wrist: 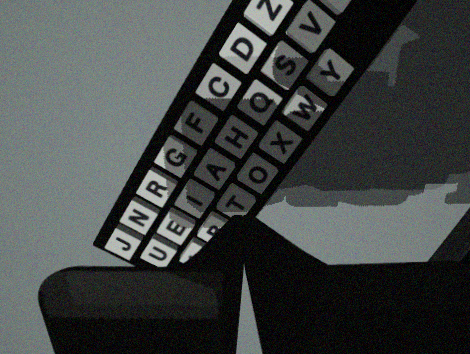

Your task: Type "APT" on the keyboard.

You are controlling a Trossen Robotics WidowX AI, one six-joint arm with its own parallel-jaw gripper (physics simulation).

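Places are measured from the arm's base along level axes (x left, y back, z up), in centimetres.
Where they show: gripper, fingertip midpoint: (242,225).
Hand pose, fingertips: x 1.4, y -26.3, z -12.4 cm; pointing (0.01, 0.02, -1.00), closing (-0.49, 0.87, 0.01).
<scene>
Things, the pixels of their top centre, and the offset from my fingertips. "spot": a spot on its surface instead. Level surfaces: height alone.
- black keyboard, surface spot: (367,30) spot: dy +0.8, dx -9.9, dz -2.6 cm
- T key, middle of its top: (236,204) dy -0.1, dx +0.1, dz -2.1 cm
- P key, middle of its top: (216,232) dy -0.2, dx +2.0, dz -2.1 cm
- grey table top, its level: dz -3.9 cm
The black keyboard (367,30) runs diagonally from the lower left to the top in the wrist view, with pale square letter keys in slanting rows. The A key (215,171) is in the middle row, between I and H. The T key (236,201) is in the right row, just above the fingertips in the picture. The P key (212,230) is partly hidden by the dark gripper tip. My gripper (242,225) is shut and empty, its tip overlapping the keyboard's lower right part in view. Whether it touches a key I cannot tell.
A grey table top (75,100) lies around the keyboard. Dark shadows fall across the middle keys and over the table to the right. The keyboard's upper end runs out of view. A dark slanted shape shows at the lower right edge.
</scene>
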